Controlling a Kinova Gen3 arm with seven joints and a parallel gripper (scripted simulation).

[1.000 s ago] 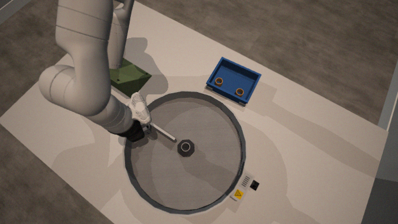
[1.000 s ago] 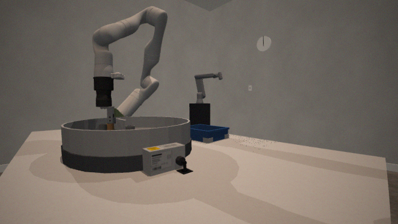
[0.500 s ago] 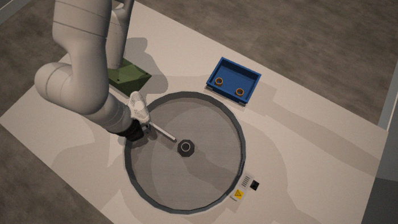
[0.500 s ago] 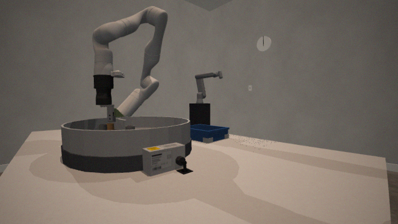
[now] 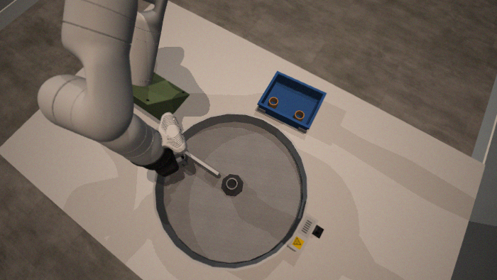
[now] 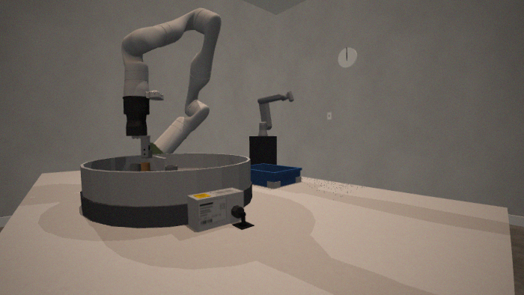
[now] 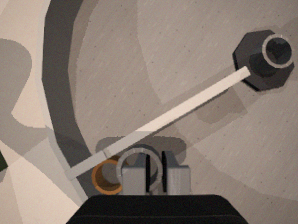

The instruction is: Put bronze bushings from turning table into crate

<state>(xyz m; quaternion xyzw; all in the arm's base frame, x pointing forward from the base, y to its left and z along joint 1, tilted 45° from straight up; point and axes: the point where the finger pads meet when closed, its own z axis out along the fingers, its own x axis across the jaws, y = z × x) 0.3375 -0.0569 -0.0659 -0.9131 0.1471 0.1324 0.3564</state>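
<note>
The round turning table is 140 mm ahead of my hand, 70 mm below it and 50 mm to the left of it. The rest, counted from my hand: blue crate: 390 mm to the left, 100 mm below, 90 mm ahead.
</note>
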